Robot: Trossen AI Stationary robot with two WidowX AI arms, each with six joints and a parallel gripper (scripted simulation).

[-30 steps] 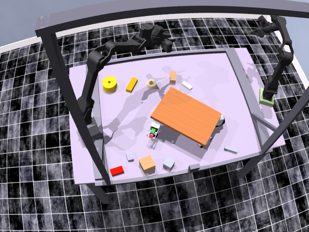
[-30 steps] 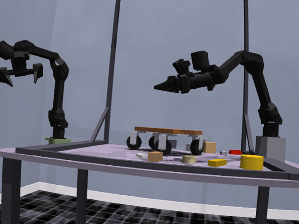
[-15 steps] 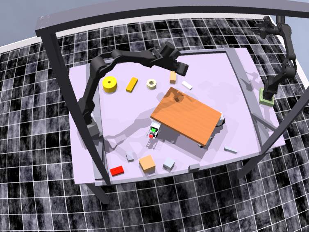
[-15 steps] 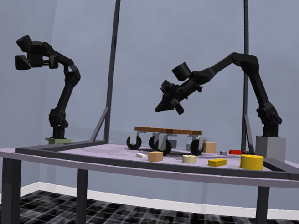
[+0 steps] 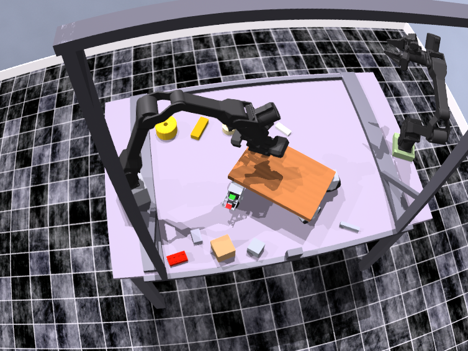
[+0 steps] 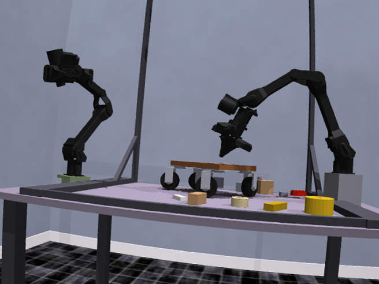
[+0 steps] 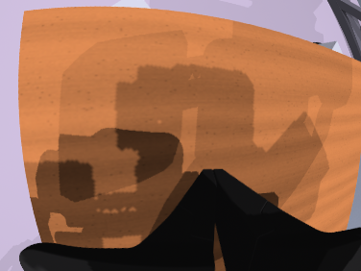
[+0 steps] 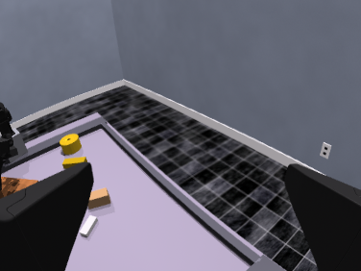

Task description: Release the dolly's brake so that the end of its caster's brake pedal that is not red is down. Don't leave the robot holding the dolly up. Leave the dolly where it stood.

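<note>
Now: left hand 110 mm past the brake pedal, 130 mm to the right of it and 100 mm above it. From my left hand the other things lie so: grey cube: 260 mm behind, 80 mm to the left, 160 mm below; tan block: 240 mm ahead, 60 mm to the right, 170 mm below; white bar: 180 mm ahead, 130 mm to the right, 180 mm below.
</note>
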